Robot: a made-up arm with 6 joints.
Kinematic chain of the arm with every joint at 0, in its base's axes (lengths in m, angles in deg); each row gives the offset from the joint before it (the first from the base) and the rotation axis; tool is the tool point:
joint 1: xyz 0 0 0.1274 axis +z
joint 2: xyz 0 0 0 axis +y
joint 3: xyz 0 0 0.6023 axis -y
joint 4: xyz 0 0 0 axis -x
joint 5: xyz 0.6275 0 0 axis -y
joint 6: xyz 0 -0.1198 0 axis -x
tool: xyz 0 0 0
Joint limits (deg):
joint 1: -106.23..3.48
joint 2: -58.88..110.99
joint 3: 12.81..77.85
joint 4: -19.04..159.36
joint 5: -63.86..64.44
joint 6: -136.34..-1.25
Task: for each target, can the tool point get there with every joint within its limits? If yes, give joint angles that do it. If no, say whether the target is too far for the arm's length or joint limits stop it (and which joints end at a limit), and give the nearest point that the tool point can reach.
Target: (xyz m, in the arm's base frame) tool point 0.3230 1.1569 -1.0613
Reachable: no: too far | nearest point 0.5071 0.1432 -0.7155 | short by 1.087 m
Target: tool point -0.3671 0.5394 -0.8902
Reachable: no: joint limits stop it (at a limit: joint 1, joint 2, joint 3, joint 4) | nearest point -0.2301 -0.3854 -0.7039 | short by 0.953 m
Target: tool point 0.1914 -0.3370 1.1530
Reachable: yes | joints -42.77 -8.44 32.60 11.40 -52.32 -20.83
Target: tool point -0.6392 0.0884 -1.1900
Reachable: no: too far | nearest point -0.2301 -0.3854 -0.7039 | short by 0.793 m
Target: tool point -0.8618 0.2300 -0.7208
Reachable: no: joint limits stop it (at a limit: joint 1, joint 2, joint 3, joint 4) | nearest point -0.2301 -0.3854 -0.7039 | short by 0.882 m
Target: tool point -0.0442 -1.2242 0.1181
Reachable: yes | joints -88.71 81.52 63.94 53.19 47.90 -110.30
